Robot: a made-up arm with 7 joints.
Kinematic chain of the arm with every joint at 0, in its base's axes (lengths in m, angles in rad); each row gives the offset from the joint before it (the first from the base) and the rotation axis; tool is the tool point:
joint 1: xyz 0 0 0 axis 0 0.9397 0.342
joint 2: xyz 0 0 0 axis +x
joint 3: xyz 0 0 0 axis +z
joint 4: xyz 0.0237 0 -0.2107 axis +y
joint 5: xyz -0.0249 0 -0.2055 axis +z
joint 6: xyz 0 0 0 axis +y
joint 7: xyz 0 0 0 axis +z
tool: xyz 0 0 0
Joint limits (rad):
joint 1: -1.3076..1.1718
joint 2: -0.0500..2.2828
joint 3: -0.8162..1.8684
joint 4: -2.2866..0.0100
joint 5: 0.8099..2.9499
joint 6: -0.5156..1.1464
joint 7: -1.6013..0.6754
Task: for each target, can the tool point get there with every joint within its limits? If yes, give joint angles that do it. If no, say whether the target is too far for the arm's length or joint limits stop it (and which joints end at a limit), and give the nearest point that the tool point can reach.
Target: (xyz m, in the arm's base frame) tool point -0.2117 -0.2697 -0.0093
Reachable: no: joint limits stop it (at a limit: joint 2, joint 4) | nearest point -0.2009 -0.0091 0.0810 | short by 0.276 m
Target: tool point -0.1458 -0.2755 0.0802
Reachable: no: joint limits stop it (at a limit: joint 1, joint 2, joint 3, joint 4) | nearest point 0.0656 -0.1989 0.0561 | short by 0.226 m
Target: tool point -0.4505 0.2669 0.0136
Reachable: no: too far | nearest point -0.3422 0.2300 -0.0323 | short by 0.123 m
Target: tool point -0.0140 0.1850 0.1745
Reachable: yes | joints -0.7425 1.2669 1.3004 -2.0675 1.7522 0.0664 -0.6768
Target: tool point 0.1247 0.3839 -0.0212
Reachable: yes | joints 0.0713 1.6983 -0.4226 -0.7658 1.2625 -0.0252 -0.6708
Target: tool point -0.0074 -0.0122 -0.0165
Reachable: no: joint limits stop it (at a limit: joint 1, joint 3, joint 4) | nearest point -0.0344 -0.0796 -0.1987 | short by 0.196 m
